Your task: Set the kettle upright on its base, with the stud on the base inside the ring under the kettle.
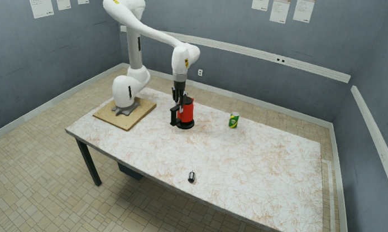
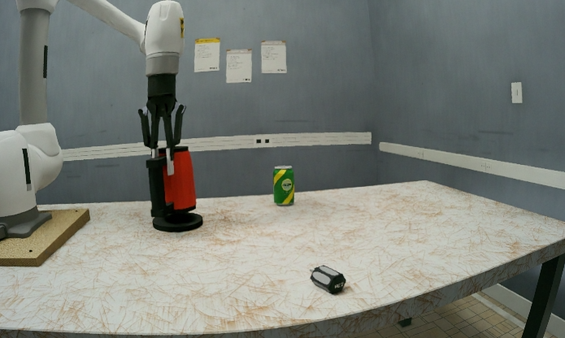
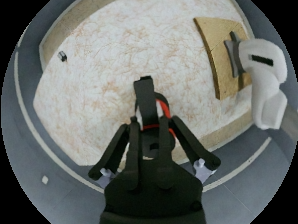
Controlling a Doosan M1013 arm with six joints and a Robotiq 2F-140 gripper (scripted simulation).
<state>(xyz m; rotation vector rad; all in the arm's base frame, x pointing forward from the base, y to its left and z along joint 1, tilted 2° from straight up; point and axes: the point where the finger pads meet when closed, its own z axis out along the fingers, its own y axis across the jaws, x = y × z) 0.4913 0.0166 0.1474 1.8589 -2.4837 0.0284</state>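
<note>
Right now the red kettle is 1 cm ahead of my hand, 3 cm to the left of it and 5 cm below it. From my hand the other things lie so: yellow can: 36 cm ahead, 21 cm to the left, 12 cm below; small black object: 27 cm ahead, 37 cm to the right, 17 cm below; kettle base: 2 cm ahead, 7 cm to the left, 17 cm below.
</note>
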